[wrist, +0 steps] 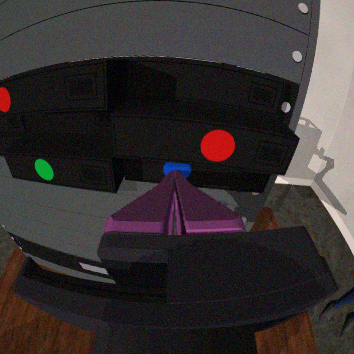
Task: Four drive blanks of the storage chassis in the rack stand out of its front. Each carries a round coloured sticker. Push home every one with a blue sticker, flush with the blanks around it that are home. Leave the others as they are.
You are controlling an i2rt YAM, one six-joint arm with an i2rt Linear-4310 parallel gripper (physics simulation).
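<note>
The blank with a blue sticker (177, 169) is in the bottom row, right of centre. It sits back behind the front of the red-stickered blank above it, which hides part of it. My gripper (174, 177) is shut and empty, its tips at the lower edge of the blue sticker; whether they touch cannot be seen. The blank with a red sticker (217, 145) stands out just above. The blank with a green sticker (44, 169) stands out at the lower left. Another blank with a red sticker (4, 99) stands out at the upper left, its sticker cut by the view's edge.
A blank without a sticker (225, 90) sits further back at the upper right. The grey rack panel (165, 30) spans the top. Screws (297, 56) line its right side. A pale wall (335, 90) is at the right, and a wooden surface (45, 325) shows below.
</note>
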